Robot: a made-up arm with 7 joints. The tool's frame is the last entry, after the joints. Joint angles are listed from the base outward.
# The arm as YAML. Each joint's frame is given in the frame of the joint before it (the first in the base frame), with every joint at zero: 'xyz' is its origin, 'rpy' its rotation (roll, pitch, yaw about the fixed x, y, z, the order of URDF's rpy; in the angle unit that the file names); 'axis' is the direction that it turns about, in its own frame. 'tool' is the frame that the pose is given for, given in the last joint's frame.
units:
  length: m
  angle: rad
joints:
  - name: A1
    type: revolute
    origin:
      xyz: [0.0, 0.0, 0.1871]
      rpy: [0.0, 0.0, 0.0]
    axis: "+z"
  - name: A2
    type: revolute
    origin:
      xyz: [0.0, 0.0, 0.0]
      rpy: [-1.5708, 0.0, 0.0]
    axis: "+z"
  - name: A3
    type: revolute
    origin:
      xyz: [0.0, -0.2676, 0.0]
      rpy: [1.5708, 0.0, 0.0]
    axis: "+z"
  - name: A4
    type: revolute
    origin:
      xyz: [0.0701, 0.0, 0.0]
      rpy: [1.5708, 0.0, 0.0]
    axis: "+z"
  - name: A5
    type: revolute
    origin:
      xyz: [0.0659, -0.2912, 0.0]
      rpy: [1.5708, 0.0, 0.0]
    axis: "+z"
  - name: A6
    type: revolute
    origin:
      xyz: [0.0, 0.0, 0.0]
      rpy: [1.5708, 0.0, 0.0]
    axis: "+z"
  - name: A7
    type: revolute
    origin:
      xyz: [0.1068, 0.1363, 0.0]
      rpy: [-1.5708, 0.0, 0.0]
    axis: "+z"
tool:
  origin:
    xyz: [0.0, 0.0, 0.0]
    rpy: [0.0, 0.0, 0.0]
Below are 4 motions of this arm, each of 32 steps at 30 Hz.
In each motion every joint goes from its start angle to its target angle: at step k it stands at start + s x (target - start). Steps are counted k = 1, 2, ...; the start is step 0. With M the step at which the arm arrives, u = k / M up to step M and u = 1 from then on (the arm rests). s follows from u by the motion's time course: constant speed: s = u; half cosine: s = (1 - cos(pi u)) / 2; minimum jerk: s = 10 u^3 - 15 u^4 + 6 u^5.
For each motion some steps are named. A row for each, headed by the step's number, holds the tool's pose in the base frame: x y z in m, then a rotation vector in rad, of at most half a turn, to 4 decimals.
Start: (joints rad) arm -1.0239 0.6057 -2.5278 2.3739 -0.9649 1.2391 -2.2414
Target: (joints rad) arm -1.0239 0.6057 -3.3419 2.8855 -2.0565 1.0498 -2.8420
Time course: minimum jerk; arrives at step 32
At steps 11, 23, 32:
11: 0.0077 -0.1173 0.8921 -0.4430 1.0806 1.7267
23: 0.2259 -0.2238 0.8517 0.3774 1.1902 0.5832
32: 0.2461 -0.2609 0.8308 0.4983 1.2315 0.2812

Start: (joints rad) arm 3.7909 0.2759 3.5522 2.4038 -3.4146 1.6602 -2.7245
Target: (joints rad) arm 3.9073 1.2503 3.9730 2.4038 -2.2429 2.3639 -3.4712
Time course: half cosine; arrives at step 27
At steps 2, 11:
2: -0.1096 0.0482 0.8910 1.3989 0.0634 -1.4975
11: -0.2585 -0.1472 0.8108 1.6005 0.7760 -1.0130

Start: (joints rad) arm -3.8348 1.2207 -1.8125 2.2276 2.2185 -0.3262 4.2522
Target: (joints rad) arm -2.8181 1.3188 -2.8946 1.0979 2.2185 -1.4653 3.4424
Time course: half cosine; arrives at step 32
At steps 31, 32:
31: -0.0653 -0.0795 0.4774 1.9416 -0.2051 1.4915
32: -0.0650 -0.0803 0.4766 1.9464 -0.2036 1.4854

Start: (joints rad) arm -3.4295 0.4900 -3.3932 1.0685 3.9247 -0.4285 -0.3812
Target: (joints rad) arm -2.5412 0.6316 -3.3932 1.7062 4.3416 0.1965 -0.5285
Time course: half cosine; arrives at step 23
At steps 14, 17, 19, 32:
14: 0.2800 0.0547 0.6720 0.3812 1.0439 0.6864
17: 0.2370 0.0677 0.7331 0.3922 0.8745 0.8375
19: 0.2132 0.0678 0.7605 0.4100 0.7959 0.9169
32: 0.1925 0.0644 0.7821 0.4312 0.7326 0.9862

